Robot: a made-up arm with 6 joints.
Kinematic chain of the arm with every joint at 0, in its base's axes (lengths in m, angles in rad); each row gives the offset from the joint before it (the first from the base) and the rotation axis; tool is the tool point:
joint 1: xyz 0 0 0.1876 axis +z
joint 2: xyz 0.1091 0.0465 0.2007 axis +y
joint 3: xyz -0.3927 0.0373 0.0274 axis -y
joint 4: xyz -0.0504 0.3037 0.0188 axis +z
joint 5: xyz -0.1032 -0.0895 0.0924 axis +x
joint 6: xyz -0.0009 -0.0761 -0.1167 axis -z
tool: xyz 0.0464 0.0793 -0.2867
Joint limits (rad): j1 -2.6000..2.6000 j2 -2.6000..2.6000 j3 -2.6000..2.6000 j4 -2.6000..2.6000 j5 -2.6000..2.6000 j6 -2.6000..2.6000
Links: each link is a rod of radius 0.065 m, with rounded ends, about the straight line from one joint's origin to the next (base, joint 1, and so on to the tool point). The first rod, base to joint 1, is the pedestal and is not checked.
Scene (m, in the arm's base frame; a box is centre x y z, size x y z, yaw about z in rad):
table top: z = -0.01
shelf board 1: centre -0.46 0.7 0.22 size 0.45 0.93 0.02 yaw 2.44
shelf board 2: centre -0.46 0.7 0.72 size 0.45 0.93 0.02 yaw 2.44
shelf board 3: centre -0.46 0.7 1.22 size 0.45 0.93 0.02 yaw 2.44
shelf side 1: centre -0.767 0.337 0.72 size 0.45 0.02 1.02 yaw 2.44
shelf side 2: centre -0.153 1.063 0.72 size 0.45 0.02 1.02 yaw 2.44
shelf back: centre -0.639 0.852 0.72 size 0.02 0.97 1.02 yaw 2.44
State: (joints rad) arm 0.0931 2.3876 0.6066 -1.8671 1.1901 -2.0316
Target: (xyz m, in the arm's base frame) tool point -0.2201 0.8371 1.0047
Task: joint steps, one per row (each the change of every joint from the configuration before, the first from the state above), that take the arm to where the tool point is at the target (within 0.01 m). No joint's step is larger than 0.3 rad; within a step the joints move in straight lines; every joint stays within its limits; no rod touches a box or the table.
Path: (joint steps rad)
1: 0.1352 -0.2428 0.1609 0.0148 0.2334 0.0298
2: 0.1351 -0.2428 0.1610 0.0149 0.2334 0.0298
3: 0.1352 -0.2428 0.1609 0.0148 0.2334 0.0298
4: 0.1351 -0.2428 0.1610 0.0149 0.2334 0.0298
5: 0.1131 0.1749 -0.0009 0.2259 0.1100 0.0049
6: 0.1130 0.1748 -0.0009 0.2259 0.1100 0.0049
7: 0.1131 0.1749 -0.0008 0.2259 0.1100 0.0049

